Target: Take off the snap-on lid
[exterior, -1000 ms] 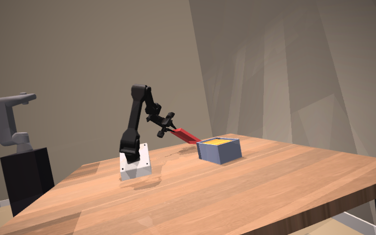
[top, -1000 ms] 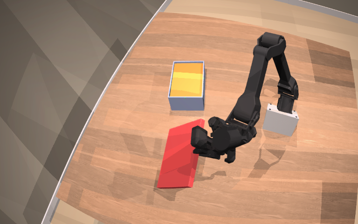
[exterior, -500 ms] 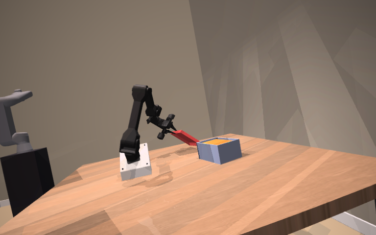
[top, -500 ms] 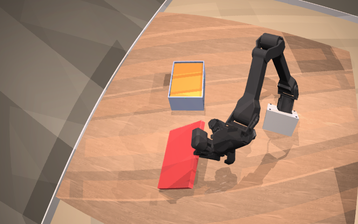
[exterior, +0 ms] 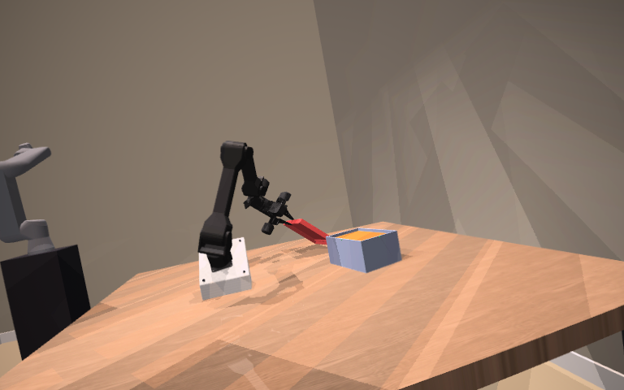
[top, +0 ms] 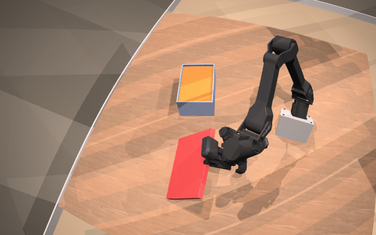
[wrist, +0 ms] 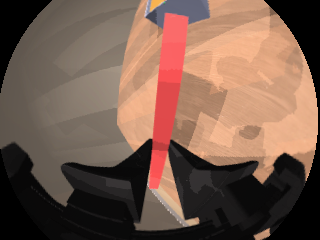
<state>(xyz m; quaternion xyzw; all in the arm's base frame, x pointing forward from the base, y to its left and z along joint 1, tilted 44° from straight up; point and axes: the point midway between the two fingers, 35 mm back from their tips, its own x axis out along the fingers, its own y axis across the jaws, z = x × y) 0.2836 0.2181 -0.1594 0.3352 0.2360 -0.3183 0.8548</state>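
The red lid lies 6 cm ahead of my gripper tip and 5 cm below it. The rest, counted from my gripper tip: blue-grey storage box: 35 cm to the right, 13 cm ahead, 9 cm below.
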